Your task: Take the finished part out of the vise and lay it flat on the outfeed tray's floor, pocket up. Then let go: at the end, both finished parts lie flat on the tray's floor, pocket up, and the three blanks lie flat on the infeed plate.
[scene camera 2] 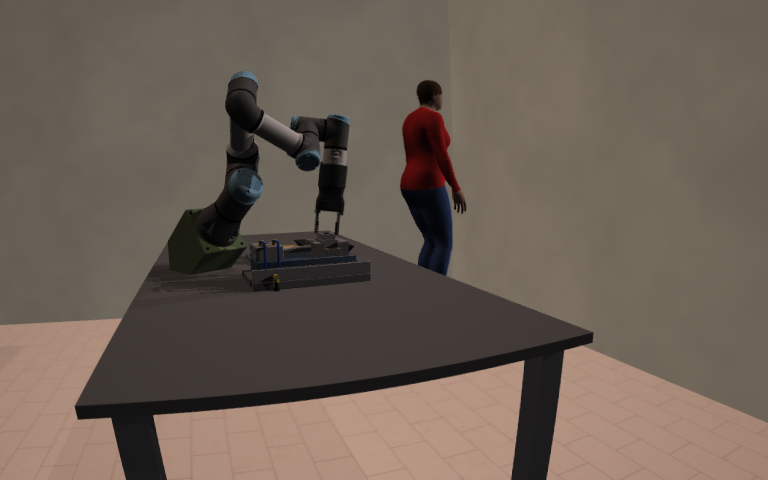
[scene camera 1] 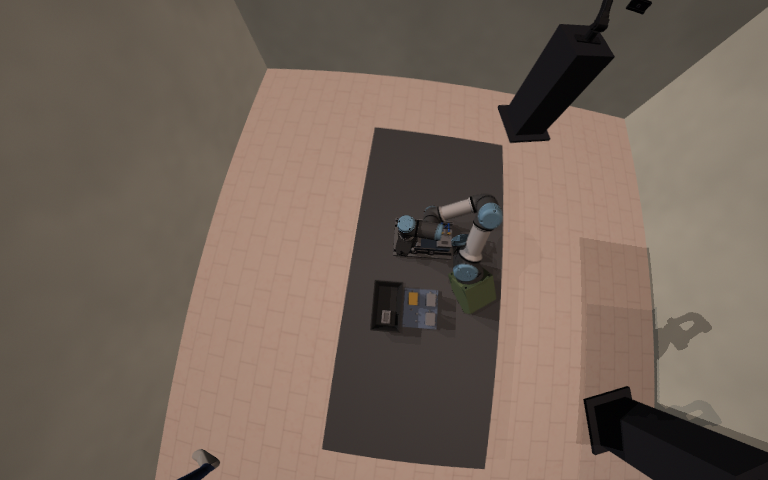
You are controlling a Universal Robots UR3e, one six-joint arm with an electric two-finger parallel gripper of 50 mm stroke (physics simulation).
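Seen in the pictures: gripper, fingertip midpoint: (scene camera 2: 326, 233); arm's base, origin of the base link: (scene camera 2: 216, 228).
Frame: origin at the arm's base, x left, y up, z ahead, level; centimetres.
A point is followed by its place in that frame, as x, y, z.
My gripper (scene camera 2: 326, 230) @(-16.1, -2.3, 27.2) is open, pointing down with its two fingers at the top of the vise (scene camera 2: 334, 247) @(-26.2, -4.7, 23.8). A small grey piece shows low between the fingertips; whether it is the finished part or a piece of the vise I cannot tell. In scene camera 1 the wrist hides the fingers and the part in the vise. The black outfeed tray (scene camera 1: 374, 305) @(8.0, -9.2, 45.7) holds one finished part (scene camera 1: 385, 316) @(13.8, -9.4, 41.1), light grey and flat, near its lower end. The blue-grey infeed plate (scene camera 1: 413, 318) @(16.8, -11.8, 27.6) beside it carries an orange block (scene camera 1: 413, 298) @(7.1, -8.3, 26.6) and two grey blocks (scene camera 1: 431, 299) @(8.8, -8.3, 18.0) (scene camera 1: 430, 319) @(18.1, -8.3, 20.0), all lying flat.
The vise stands within a low machine fixture with a grey rail (scene camera 2: 311, 273) @(-31.1, -9.5, 14.3) and blue clamps (scene camera 2: 265, 255) @(-26.4, -4.7, 4.4). The green robot base (scene camera 1: 476, 295) @(9.7, 2.0, -0.7) (scene camera 2: 195, 246) @(-2.2, -4.2, -7.2) is beside the fixture. The tray's walls rise around its floor. A person in red (scene camera 2: 425, 148) stands beyond the table (scene camera 1: 419, 390) @(51.4, -12.7, 29.5) (scene camera 2: 339, 328) @(-63.5, -12.7, 2.4).
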